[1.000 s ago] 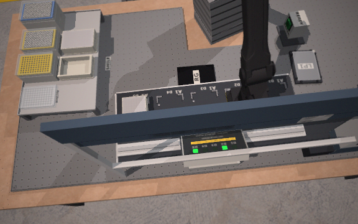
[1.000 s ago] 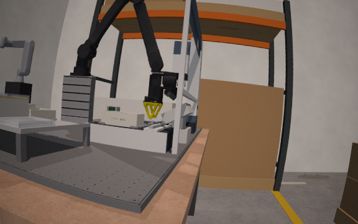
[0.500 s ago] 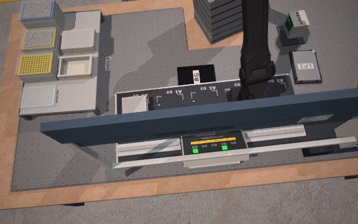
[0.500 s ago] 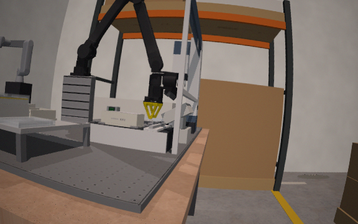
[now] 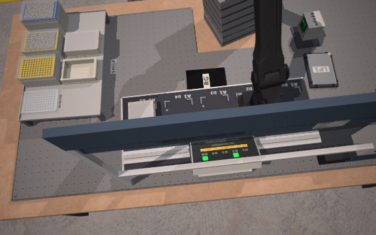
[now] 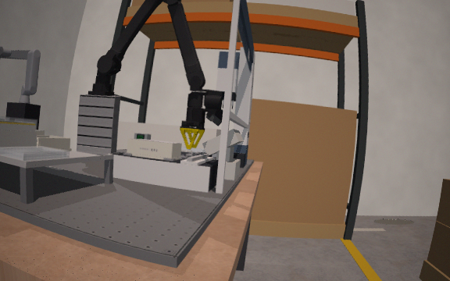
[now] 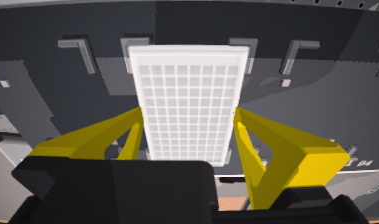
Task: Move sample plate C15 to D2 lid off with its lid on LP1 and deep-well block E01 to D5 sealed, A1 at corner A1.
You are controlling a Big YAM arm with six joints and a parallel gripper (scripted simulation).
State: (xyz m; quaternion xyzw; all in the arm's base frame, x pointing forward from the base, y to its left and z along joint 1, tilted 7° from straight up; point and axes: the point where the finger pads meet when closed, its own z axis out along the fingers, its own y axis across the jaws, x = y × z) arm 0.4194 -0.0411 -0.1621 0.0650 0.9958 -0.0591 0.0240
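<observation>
Right now my hand is 10 mm past the sample plate C15 and 10 mm above it. The rest, counted from my hand: clear plate lid: 310 mm to the left, 120 mm behind, 60 mm below; lid park LP1: 310 mm to the left, 120 mm behind, 70 mm below; black regrip nest RG: 190 mm behind, 120 mm to the right, 70 mm below.
</observation>
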